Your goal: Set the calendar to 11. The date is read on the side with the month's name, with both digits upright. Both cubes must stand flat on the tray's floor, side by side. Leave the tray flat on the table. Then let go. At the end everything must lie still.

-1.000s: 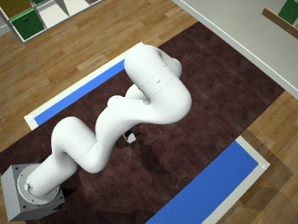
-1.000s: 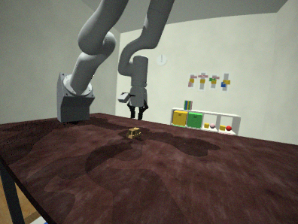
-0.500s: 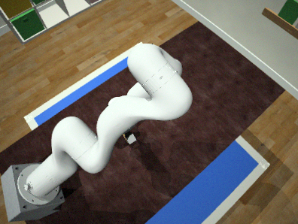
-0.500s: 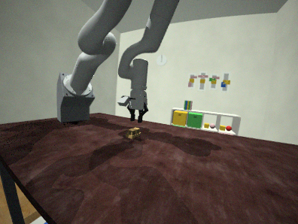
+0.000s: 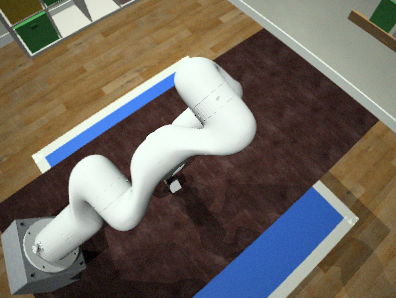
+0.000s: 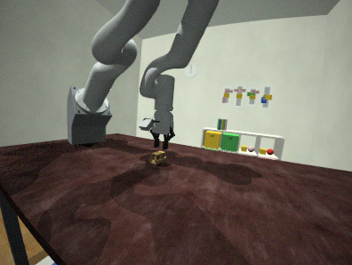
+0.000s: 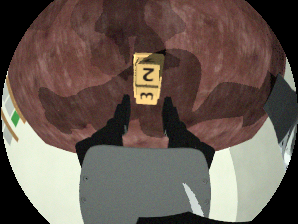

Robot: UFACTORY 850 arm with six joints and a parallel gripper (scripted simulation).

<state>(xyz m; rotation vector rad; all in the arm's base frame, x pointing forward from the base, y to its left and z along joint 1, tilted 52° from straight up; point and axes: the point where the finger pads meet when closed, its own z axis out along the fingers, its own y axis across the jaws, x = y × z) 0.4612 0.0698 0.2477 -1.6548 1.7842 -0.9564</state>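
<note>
The cube is 5 cm below my hand. The rest, counted from my hand: wooden tray: 2 cm to the right, 7 cm below.
</note>
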